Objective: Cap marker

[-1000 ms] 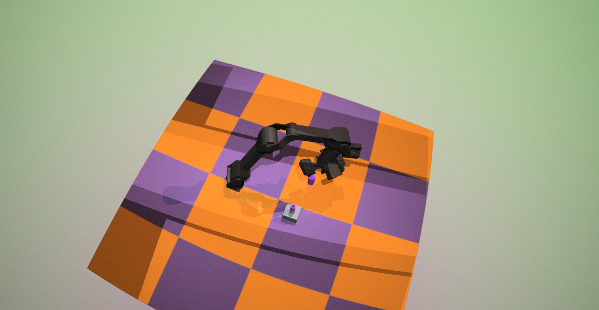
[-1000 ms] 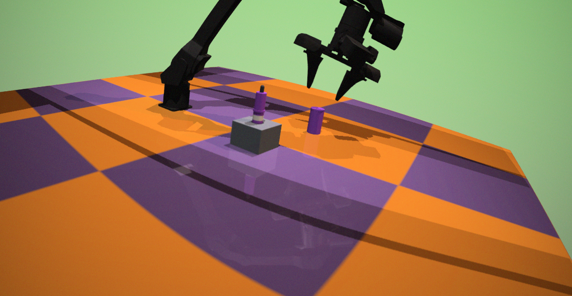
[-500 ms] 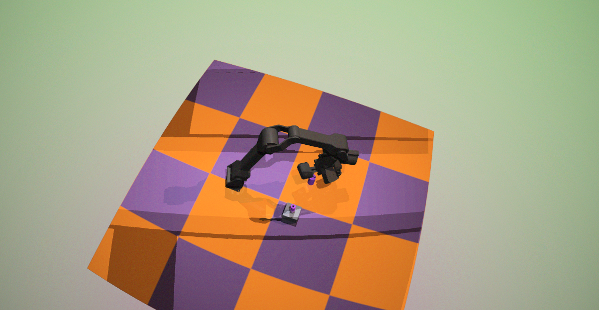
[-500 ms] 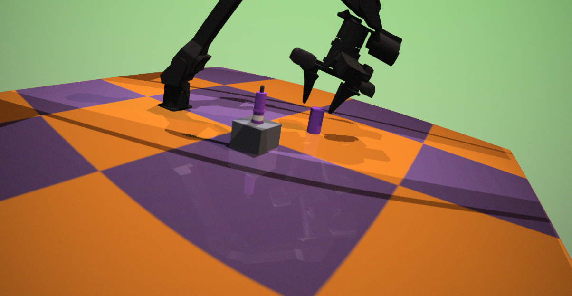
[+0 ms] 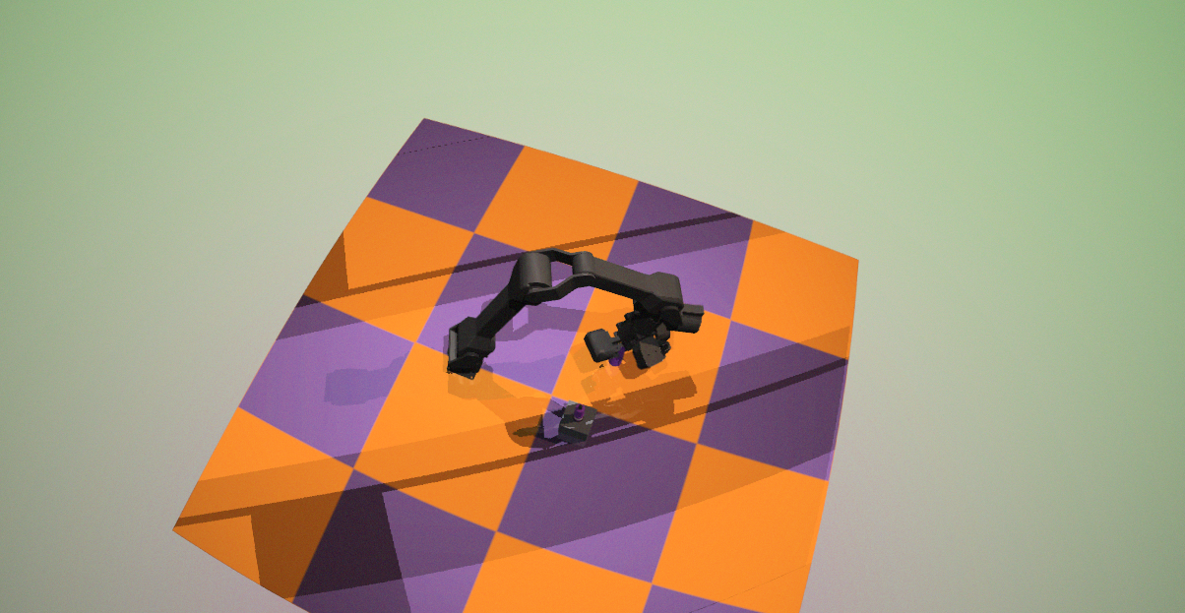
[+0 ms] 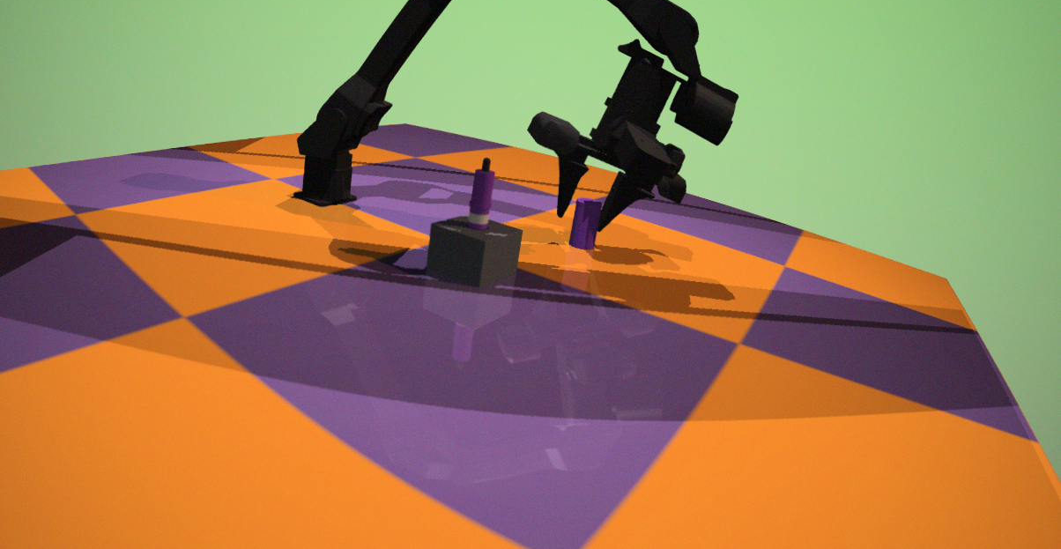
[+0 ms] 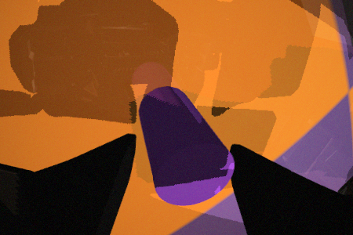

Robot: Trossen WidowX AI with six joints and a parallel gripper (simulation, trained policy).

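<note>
Now: the grey holder block 17 cm to the right of my gripper tip and 2 cm behind it. Round my gripper tip: purple cap: 1 cm ahead.
</note>
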